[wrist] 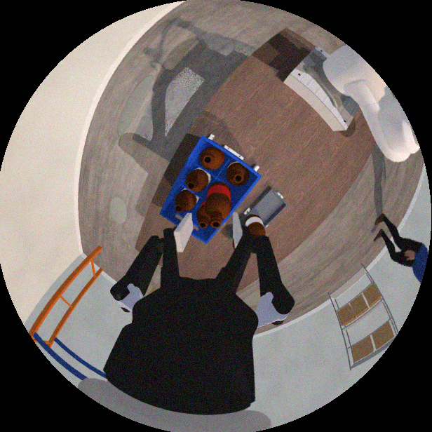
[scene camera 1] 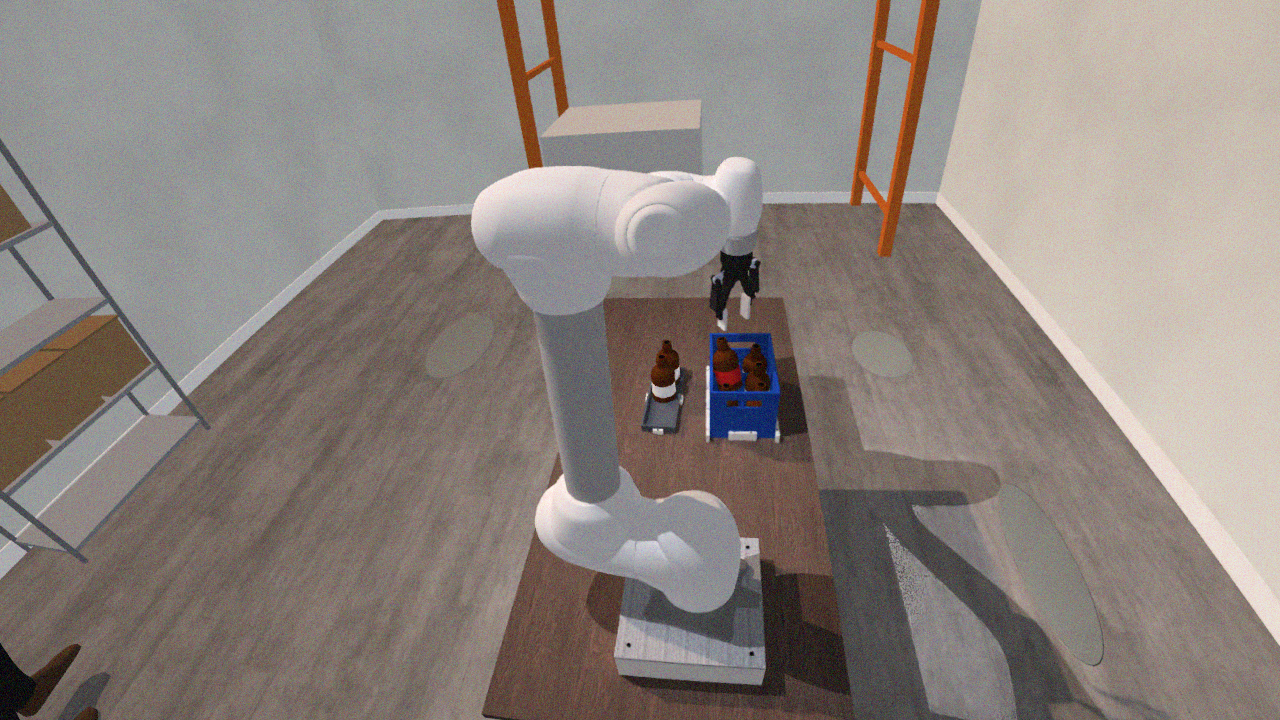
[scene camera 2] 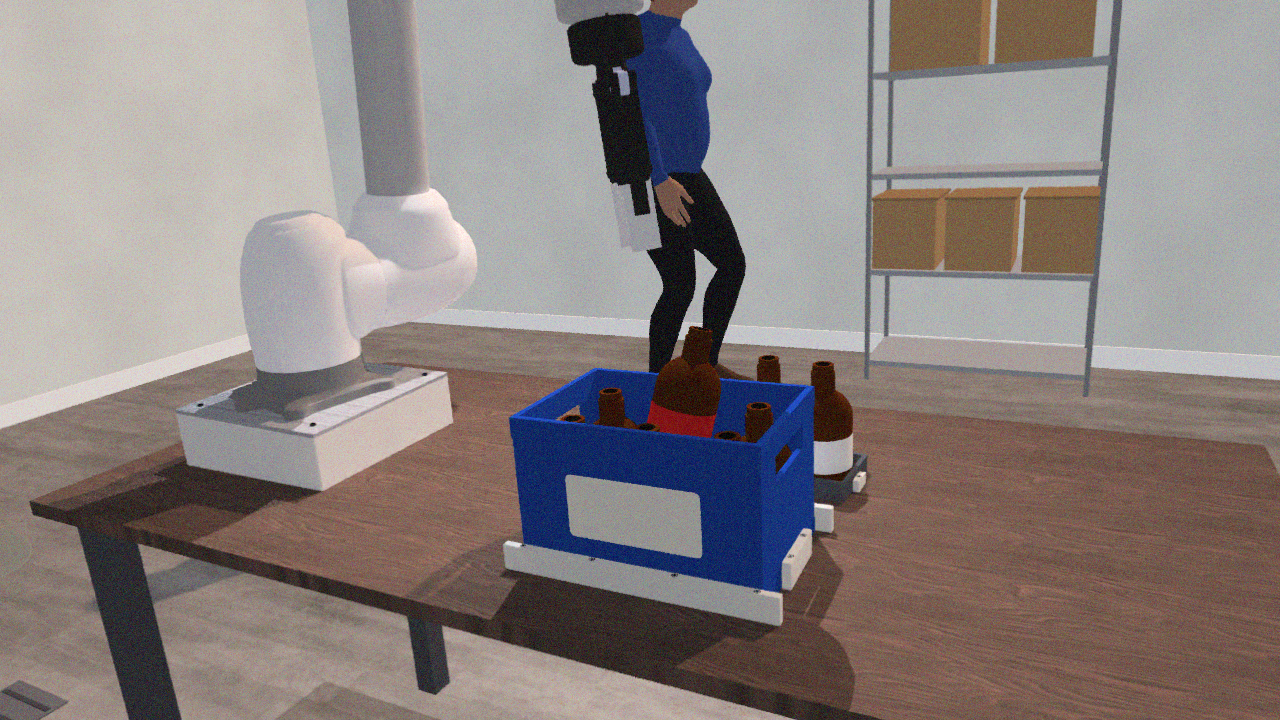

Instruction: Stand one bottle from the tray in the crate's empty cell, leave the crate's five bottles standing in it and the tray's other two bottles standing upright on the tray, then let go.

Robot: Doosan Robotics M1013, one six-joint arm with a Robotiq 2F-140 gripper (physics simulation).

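Places are measured from the arm's base along level axes (x ahead, y left, z up), in centimetres.
Where they show: gripper, fingertip midpoint: [scene camera 1: 733, 322] [scene camera 2: 640, 247]; arm's base, origin of the base link: [scene camera 1: 697, 590] [scene camera 2: 315, 392].
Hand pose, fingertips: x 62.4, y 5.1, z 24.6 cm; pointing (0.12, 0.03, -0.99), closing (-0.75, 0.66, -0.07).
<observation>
Things, the pixels of their centre, and the offset from my fingertips. Level surfaces: height alone.
- red-label brown bottle, body centre: [scene camera 2: 686, 395] [scene camera 1: 725, 362] dx +3.4, dy +2.4, dz -16.9 cm
- blue crate, body centre: [scene camera 2: 669, 476] [scene camera 1: 741, 383] dx +4.0, dy -2.4, dz -24.7 cm
- wooden table, its level: dz -33.5 cm
The red-label brown bottle [scene camera 1: 726, 371] [scene camera 2: 684, 407] [wrist: 218, 192] is in the blue crate [scene camera 1: 742, 419] [scene camera 2: 546, 488] [wrist: 251, 175], in the tray-side row between two other bottles. It leans, and its shoulder and red label show above the rim in scene camera 2. The other crate bottles sit lower; their necks show. What its base rests on is hidden. My gripper [scene camera 1: 733, 317] [scene camera 2: 638, 245] [wrist: 211, 220] is partly open and empty, well above the crate. A white-label bottle [scene camera 1: 663, 380] [scene camera 2: 832, 429] [wrist: 255, 227] and another bottle [scene camera 1: 668, 358] [scene camera 2: 768, 368] stand upright on the grey tray [scene camera 1: 660, 417] [scene camera 2: 836, 488] [wrist: 270, 206].
White strips [scene camera 1: 742, 437] [scene camera 2: 640, 578] edge the crate on the wooden table [scene camera 1: 689, 465] [scene camera 2: 1029, 537] [wrist: 280, 120]. The arm's base plate [scene camera 1: 689, 644] [scene camera 2: 304, 447] [wrist: 320, 102] is on the table. A person [scene camera 2: 675, 98] [wrist: 412, 255] stands beyond it near a shelf unit [scene camera 2: 984, 275].
</observation>
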